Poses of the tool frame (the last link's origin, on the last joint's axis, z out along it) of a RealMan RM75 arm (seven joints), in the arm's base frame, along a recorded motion.
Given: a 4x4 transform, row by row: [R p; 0 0 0 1], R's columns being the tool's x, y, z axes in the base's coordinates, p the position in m. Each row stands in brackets.
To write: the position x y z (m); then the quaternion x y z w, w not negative. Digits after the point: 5 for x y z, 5 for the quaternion.
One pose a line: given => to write
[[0.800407 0.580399 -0.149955 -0.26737], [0.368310 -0.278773 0.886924 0.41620], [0.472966 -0.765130 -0.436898 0.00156], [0 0 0 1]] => -0.26737 0.41620 0.00156 -0.79311 -0.29905 -0.10182 0.52075
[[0.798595 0.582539 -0.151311 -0.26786], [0.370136 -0.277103 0.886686 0.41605], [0.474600 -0.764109 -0.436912 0.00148], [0 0 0 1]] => -0.26786 0.41605 0.00148 -0.79256 -0.30051 -0.10198 0.52072
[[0.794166 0.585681 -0.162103 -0.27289], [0.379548 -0.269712 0.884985 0.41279], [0.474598 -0.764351 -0.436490 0.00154], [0 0 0 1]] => -0.27289 0.41279 0.00154 -0.79063 -0.30521 -0.09881 0.52153
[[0.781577 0.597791 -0.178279 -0.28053], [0.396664 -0.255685 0.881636 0.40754], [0.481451 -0.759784 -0.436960 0.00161], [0 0 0 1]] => -0.28053 0.40754 0.00161 -0.78648 -0.31611 -0.09637 0.52176
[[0.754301 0.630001 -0.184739 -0.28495], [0.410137 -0.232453 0.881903 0.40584], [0.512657 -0.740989 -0.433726 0.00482], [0 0 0 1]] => -0.28495 0.40584 0.00482 -0.77789 -0.33428 -0.10539 0.52157
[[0.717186 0.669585 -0.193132 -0.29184], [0.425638 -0.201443 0.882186 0.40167], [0.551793 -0.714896 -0.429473 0.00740], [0 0 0 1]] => -0.29184 0.40167 0.00740 -0.76618 -0.35737 -0.11703 0.52112
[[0.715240 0.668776 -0.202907 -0.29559], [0.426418 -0.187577 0.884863 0.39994], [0.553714 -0.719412 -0.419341 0.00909], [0 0 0 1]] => -0.29559 0.39994 0.00909 -0.76193 -0.35935 -0.11510 0.52638
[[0.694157 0.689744 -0.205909 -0.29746], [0.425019 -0.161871 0.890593 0.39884], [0.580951 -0.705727 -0.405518 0.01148], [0 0 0 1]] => -0.29746 0.39884 0.01148 -0.75192 -0.37064 -0.12469 0.53075
